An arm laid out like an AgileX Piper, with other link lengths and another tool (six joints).
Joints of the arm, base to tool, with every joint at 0 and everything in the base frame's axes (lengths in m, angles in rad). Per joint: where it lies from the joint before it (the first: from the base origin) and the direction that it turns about. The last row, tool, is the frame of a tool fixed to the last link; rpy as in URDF.
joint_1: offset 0 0 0.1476 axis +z
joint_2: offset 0 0 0 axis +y
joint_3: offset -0.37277 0 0.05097 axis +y
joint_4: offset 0.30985 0 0.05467 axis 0.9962 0 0.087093
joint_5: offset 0 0 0 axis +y
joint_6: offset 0.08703 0 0.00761 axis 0.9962 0 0.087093
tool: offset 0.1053 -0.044 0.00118 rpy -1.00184 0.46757 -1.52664
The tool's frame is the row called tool.
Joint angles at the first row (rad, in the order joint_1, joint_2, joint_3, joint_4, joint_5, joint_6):
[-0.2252 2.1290 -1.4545 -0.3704 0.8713 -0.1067]
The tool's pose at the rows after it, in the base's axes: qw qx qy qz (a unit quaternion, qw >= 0); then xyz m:
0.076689, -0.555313, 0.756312, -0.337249, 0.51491, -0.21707, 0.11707
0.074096, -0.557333, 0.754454, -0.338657, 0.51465, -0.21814, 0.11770
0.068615, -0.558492, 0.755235, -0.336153, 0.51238, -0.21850, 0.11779
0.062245, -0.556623, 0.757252, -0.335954, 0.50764, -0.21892, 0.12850
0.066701, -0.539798, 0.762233, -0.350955, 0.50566, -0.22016, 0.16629
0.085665, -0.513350, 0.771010, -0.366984, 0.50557, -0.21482, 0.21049
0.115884, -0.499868, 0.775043, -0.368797, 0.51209, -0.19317, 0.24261
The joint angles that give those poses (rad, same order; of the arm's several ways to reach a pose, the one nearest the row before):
[-0.2252 2.1290 -1.4545 -0.3794 0.8674 -0.0950]
[-0.2252 2.1290 -1.4545 -0.3876 0.8696 -0.0943]
[-0.2252 2.1289 -1.4545 -0.3901 0.8817 -0.0943]
[-0.2252 2.1103 -1.4567 -0.3909 0.9124 -0.0943]
[-0.2252 2.0572 -1.4884 -0.3852 0.9681 -0.0849]
[-0.2187 1.9974 -1.5349 -0.3578 1.0224 -0.0681]
[-0.1882 1.9581 -1.5833 -0.3071 1.0640 -0.0636]

